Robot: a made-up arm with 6 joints.
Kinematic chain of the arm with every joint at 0, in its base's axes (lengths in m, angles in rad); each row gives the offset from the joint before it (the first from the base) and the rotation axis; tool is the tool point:
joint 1: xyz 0 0 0.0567 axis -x
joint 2: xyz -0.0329 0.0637 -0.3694 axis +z
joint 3: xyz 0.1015 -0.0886 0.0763 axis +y
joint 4: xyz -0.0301 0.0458 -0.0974 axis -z
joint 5: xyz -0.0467 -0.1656 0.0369 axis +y
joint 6: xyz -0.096 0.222 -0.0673 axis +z
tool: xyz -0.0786 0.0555 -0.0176
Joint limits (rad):
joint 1: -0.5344..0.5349
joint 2: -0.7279..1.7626
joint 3: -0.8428..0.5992
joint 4: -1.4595..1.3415
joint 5: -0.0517..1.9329
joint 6: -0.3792..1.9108
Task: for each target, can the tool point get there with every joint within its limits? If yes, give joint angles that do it. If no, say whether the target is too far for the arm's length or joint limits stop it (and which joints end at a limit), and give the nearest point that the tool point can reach.
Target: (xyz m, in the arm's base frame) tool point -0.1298 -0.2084 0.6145
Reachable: no: joint limits stop it (at a limit: joint 1, joint 3) | nearest point -0.0700 -0.1850 0.0160 | short by 0.602 m
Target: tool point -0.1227 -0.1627 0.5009
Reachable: no: joint limits stop it (at a limit: joint 1, joint 3) | nearest point -0.0724 -0.1698 0.0160 | short by 0.488 m
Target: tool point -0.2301 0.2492 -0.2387
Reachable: yes | joints -0.3540 1.1243 0.0680 0.9119 0.3340 0.3517
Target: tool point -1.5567 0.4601 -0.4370
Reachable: no: too far | nearest point -0.2778 0.2999 -0.2651 | short by 1.300 m
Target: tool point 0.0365 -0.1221 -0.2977
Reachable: yes | joints -0.2119 0.6249 0.3349 -1.0748 0.2774 0.8945
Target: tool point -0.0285 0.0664 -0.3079
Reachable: yes | joints -0.4425 1.0635 -0.3503 -0.1635 0.8992 1.2790
